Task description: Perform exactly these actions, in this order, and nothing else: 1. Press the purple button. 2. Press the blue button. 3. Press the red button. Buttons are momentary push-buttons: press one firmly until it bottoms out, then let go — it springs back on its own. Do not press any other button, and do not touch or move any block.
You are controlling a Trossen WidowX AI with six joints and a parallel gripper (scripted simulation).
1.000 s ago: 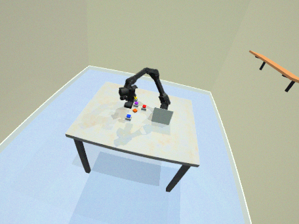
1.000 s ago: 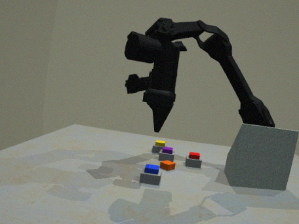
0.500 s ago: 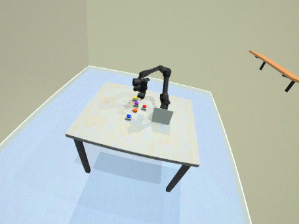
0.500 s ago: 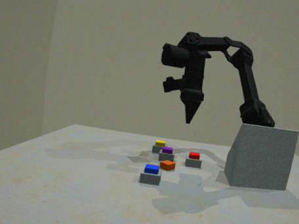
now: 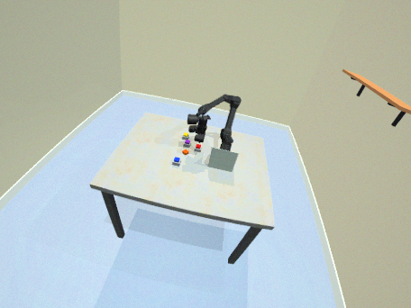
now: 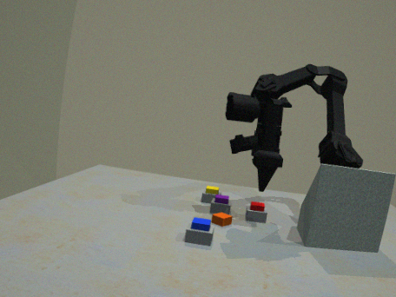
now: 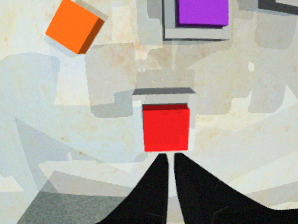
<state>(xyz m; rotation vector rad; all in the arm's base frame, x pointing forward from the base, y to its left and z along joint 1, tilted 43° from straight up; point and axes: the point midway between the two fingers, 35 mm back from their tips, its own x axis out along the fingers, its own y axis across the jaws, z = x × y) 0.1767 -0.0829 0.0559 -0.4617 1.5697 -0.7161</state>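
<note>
My gripper tip is 4 cm above the red button. The rest, counted from my gripper tip: orange block: 9 cm ahead, 6 cm to the left, 6 cm below; then yellow button: 12 cm to the right, 11 cm ahead, 4 cm below; then purple button: 9 cm ahead, 4 cm to the right, 4 cm below.
</note>
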